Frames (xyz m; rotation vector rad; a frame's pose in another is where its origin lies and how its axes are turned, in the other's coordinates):
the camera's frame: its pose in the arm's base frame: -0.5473 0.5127 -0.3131 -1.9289 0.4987 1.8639
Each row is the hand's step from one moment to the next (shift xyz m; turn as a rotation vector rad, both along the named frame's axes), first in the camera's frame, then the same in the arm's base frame.
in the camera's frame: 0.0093 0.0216 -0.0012 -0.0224 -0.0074 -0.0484
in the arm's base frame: -0.0099 -0.0188 -0.0102 0.0442 -0.0196 0.0238
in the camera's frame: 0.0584 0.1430 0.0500 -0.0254 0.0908 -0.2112
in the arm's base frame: -0.1148 -0.0941 -0.0658 0.1315 -0.1885 0.0259
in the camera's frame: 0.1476 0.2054 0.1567 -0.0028 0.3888 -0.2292
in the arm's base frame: -0.2345 -0.0890 -0.1600 -0.0078 -0.4512 -0.0096
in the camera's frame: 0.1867 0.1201 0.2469 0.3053 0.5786 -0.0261
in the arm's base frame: -0.2652 0.0319 -0.1972 -0.2670 -0.4983 -0.3302
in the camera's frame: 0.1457 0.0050 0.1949 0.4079 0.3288 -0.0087
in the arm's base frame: -0.1626 0.1016 -0.1500 -0.1472 -0.2737 -0.4219
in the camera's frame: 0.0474 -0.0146 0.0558 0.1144 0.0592 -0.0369
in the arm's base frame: -0.0379 0.0429 -0.0479 0.0053 -0.0667 -0.1161
